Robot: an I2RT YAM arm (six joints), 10 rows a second.
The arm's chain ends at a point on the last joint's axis. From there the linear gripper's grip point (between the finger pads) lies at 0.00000 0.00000 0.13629 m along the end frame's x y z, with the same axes.
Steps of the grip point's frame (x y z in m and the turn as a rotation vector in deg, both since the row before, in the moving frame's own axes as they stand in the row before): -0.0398, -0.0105, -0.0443, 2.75, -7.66, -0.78; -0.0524, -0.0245, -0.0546, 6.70, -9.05, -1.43; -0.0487, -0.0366, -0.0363, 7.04, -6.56, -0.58; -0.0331, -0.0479, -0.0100, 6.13, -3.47, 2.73; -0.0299, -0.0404, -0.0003, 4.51, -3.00, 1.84; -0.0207, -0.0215, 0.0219, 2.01, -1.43, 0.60
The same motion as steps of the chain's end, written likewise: -0.0216, -0.0041, -0.0429, 2.75, -7.66, -0.78; -0.0308, -0.0089, -0.0520, 6.70, -9.05, -1.43; -0.0331, -0.0200, -0.0344, 7.04, -6.56, -0.58; -0.0252, -0.0332, -0.0090, 6.13, -3.47, 2.73; -0.0229, -0.0296, 0.0003, 4.51, -3.00, 1.84; -0.0173, -0.0167, 0.0220, 2.01, -1.43, 0.60
